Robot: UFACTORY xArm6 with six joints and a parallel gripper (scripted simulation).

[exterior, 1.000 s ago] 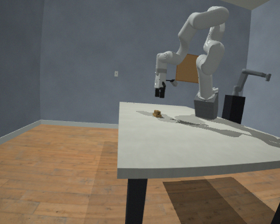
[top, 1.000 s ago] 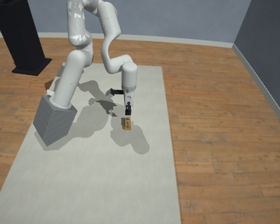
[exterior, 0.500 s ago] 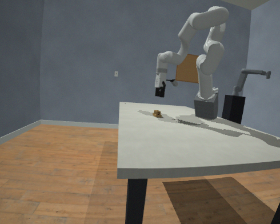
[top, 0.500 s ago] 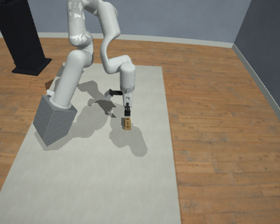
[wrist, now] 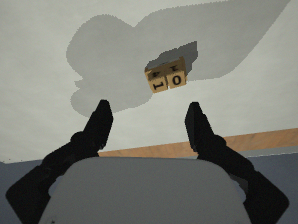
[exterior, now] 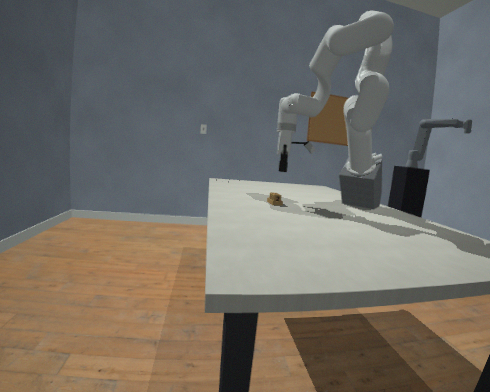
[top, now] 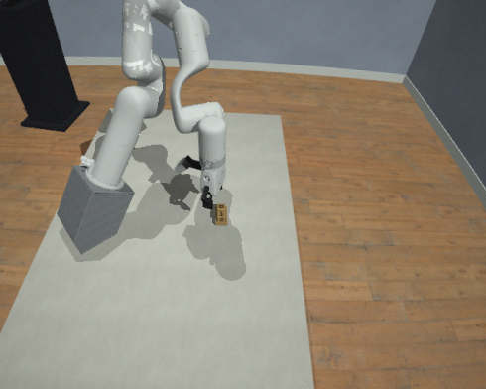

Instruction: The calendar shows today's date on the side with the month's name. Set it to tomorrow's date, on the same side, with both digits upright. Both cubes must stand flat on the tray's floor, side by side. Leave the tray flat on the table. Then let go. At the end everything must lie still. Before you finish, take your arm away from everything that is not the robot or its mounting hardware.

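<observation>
Now: the wooden digit cube 120 mm below my hand, 30 mm ahead of it and 10 mm to the left of it. From my hand the other things lie so: wooden calendar tray: 130 mm below, 30 mm to the left, 20 mm ahead.
</observation>
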